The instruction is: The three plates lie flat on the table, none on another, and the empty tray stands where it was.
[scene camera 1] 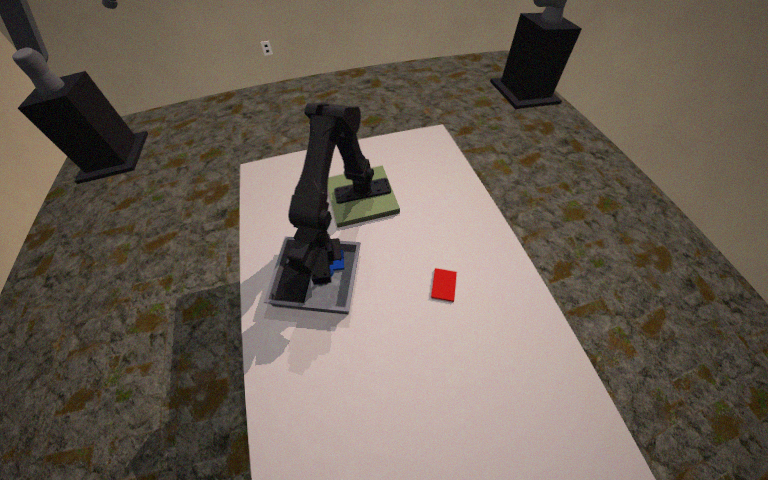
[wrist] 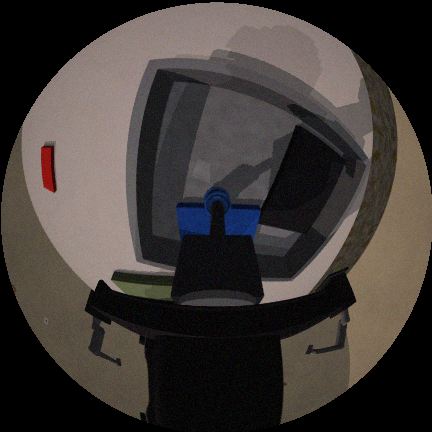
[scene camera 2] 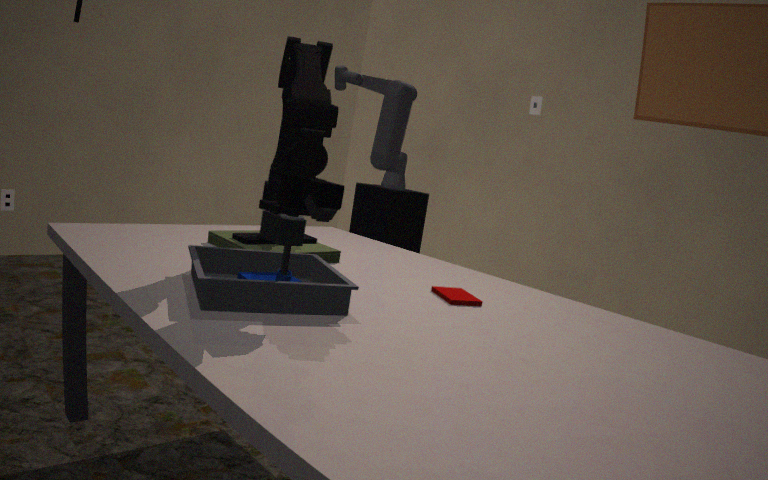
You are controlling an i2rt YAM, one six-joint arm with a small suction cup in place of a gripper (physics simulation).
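Where they show: end effector, tool point: (wrist: 216, 194); arm's base, origin of the base link: (scene camera 1: 362, 191).
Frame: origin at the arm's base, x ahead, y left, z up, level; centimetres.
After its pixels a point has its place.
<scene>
A blue plate (scene camera 1: 337, 265) {x 27.1, y -13.9, z -1.4 cm} (scene camera 2: 263, 276) {x 24.0, y -17.6, z -1.4 cm} (wrist: 193, 220) {x 26.3, y -13.8, z -1.4 cm} lies flat inside the grey tray (scene camera 1: 352, 278) {x 34.5, y -10.2, z 2.3 cm} (scene camera 2: 271, 300) {x 38.8, y -25.3, z -0.7 cm} (wrist: 139, 160) {x 35.1, y -11.0, z 1.7 cm}, near the side closest to the arm's base. A black plate (scene camera 1: 292, 287) {x 31.1, y -28.5, z -1.5 cm} (wrist: 306, 173) {x 31.7, y -27.4, z -1.5 cm} lies in the same tray, beside the blue one. A red plate (scene camera 1: 443, 284) {x 41.3, y 15.9, z -1.8 cm} (scene camera 2: 456, 295) {x 42.1, y 15.0, z -1.8 cm} (wrist: 48, 168) {x 40.7, y 14.2, z -1.8 cm} lies flat on the white table (scene camera 1: 425, 387) {x 67.2, y 1.8, z -2.8 cm}, to the right of the tray. My suction cup (scene camera 2: 285, 272) {x 29.1, y -16.9, z -2.1 cm} (wrist: 217, 198) is down in the tray and sits on the blue plate near its far edge. In scene camera 1 the arm hides the cup.
The arm stands on a green base pad (scene camera 1: 370, 209) {x 8.9, y 0.8, z -0.1 cm} (scene camera 2: 324, 252) {x 11.3, y 5.9, z -0.3 cm} (wrist: 137, 284) {x 10.7, y 2.1, z -0.2 cm} just behind the tray. Black pedestals (scene camera 1: 538, 56) (scene camera 1: 94, 129) stand on the floor. A grey arm (scene camera 2: 392, 129) stands on one of them, behind the table. The table's left edge runs close to the tray.
</scene>
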